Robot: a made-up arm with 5 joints.
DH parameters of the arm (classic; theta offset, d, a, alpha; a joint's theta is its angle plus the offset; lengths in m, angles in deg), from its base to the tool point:
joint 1: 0 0.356 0 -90
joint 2: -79.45 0 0.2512 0
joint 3: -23.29 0 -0.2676 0
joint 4: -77.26 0 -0.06 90
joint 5: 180 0.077 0 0
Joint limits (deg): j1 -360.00..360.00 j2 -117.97..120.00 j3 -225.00..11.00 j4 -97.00..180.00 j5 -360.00..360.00
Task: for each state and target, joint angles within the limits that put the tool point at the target. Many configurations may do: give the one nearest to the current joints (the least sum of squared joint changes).
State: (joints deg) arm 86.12 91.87 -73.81 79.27 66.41
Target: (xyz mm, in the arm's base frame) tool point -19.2 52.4 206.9
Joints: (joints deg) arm 110.12 62.26 -29.69 112.26 66.41
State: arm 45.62 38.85 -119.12 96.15 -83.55
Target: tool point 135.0 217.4 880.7
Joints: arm 58.16 4.92 -150.91 74.00 -83.55
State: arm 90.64 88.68 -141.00 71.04 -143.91
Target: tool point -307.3 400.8 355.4
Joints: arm 127.48 51.48 -123.98 100.68 -143.91
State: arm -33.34 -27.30 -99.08 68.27 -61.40
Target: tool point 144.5 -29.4 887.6
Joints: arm -11.50 -24.05 -116.17 58.01 -61.40
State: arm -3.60 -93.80 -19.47 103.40 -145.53
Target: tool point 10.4 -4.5 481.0
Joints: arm -23.40 -102.02 -21.17 109.67 -145.53
